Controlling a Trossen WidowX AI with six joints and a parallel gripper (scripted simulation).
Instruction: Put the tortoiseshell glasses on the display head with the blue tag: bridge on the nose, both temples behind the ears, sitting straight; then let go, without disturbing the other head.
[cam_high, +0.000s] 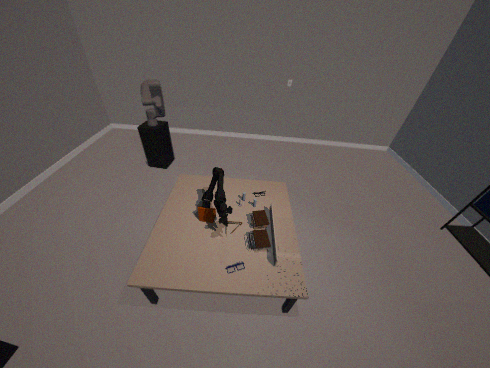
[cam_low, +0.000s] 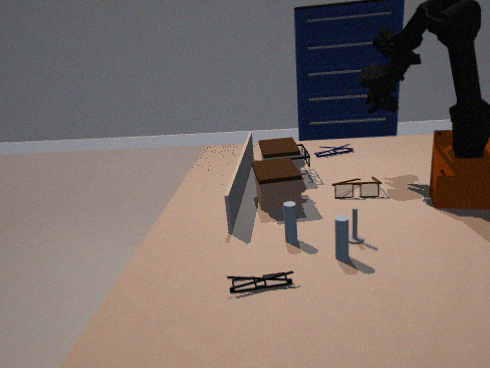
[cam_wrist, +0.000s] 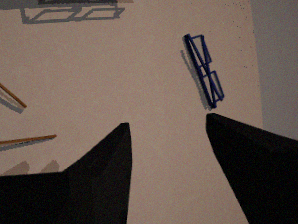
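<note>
My gripper tip is now 450 mm to the right of the thin post, 200 mm above it and 40 mm short of it. From my gripper tip the other things lie so: grey upright panel 390 mm ahead, 160 mm below, 140 mm to the left; then brown-topped display head 230 mm ahead, 220 mm to the left, 160 mm below.
</note>
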